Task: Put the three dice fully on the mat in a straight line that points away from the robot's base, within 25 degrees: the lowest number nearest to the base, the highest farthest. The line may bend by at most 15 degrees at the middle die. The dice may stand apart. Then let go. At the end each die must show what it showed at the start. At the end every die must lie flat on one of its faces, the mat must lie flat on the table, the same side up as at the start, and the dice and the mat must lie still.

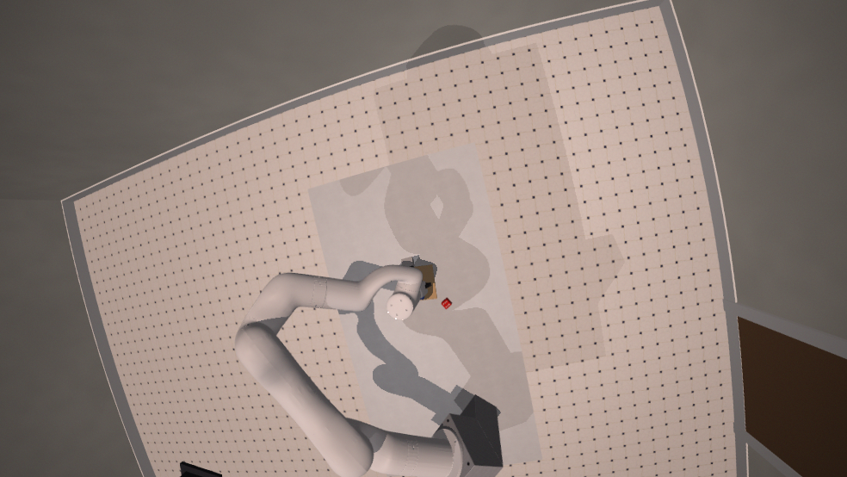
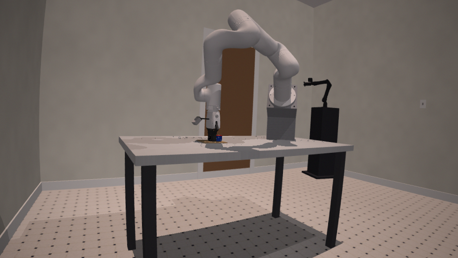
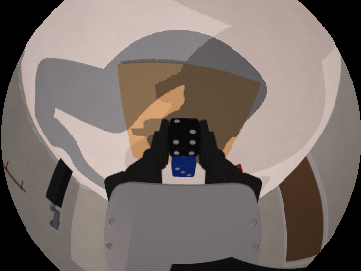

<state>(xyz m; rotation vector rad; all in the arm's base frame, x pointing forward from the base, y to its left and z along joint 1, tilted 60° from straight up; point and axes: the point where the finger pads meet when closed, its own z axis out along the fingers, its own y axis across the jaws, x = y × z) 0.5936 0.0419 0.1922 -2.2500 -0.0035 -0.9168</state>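
Now: the black die 1 cm below my hand. From my hand the other things lie so: blue die 4 cm behind, 1 cm to the right, 1 cm below; then tan mat 2 cm below; then red die 7 cm behind, 12 cm to the right, 1 cm below.
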